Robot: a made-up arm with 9 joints. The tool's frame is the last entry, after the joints.
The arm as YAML. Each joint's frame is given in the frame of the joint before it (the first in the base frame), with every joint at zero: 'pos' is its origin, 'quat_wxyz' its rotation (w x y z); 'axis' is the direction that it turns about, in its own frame. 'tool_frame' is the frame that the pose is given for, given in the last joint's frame.
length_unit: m
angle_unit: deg
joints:
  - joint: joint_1
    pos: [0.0, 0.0, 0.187]
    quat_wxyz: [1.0, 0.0, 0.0, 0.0]
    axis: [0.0, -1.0, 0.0]
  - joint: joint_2
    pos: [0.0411, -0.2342, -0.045]
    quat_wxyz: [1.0, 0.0, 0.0, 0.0]
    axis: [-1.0, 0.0, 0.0]
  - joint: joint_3
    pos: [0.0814, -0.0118, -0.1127]
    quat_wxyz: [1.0, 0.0, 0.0, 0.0]
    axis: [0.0, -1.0, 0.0]
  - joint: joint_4
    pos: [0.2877, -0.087, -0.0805]
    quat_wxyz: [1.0, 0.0, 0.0, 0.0]
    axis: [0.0, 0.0, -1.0]
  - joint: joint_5
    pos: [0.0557, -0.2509, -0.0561]
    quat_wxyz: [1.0, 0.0, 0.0, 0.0]
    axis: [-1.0, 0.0, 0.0]
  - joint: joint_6
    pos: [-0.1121, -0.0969, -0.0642]
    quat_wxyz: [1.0, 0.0, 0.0, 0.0]
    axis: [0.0, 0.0, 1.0]
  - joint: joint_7
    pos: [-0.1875, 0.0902, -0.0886]
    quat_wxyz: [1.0, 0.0, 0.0, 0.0]
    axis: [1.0, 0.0, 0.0]
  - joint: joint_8
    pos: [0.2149, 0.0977, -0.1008]
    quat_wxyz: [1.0, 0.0, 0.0, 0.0]
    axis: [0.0, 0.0, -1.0]
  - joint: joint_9
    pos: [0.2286, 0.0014, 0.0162]
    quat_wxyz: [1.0, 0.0, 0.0, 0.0]
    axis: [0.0, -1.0, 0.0]
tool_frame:
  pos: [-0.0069, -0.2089, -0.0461]
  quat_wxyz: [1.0, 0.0, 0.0, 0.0]
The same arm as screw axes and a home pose.
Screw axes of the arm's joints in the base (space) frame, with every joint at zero. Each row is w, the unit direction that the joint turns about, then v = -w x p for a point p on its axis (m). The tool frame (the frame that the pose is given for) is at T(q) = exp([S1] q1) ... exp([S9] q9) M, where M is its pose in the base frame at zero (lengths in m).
S1: w 0 -1 0 v 0.187 0 0
S2: w -1 0 0 v 0 -0.142 -0.2342
S3: w 0 -1 0 v 0.0293 0 -0.1225
S4: w 0 0 -1 v 0.333 0.4102 0
S5: w -1 0 0 v 0 0.1073 -0.5839
S6: w 0 0 1 v -0.6808 -0.3538 0
S7: w 1 0 0 v 0 -0.2601 0.5906
S8: w 0 0 -1 v 0.4929 0.3812 0
S9: w 0 -1 0 v -0.3447 0 -0.6098
M =
1 0 0 0.6029
0 1 0 -0.7004
0 0 1 -0.3908
0 0 0 1

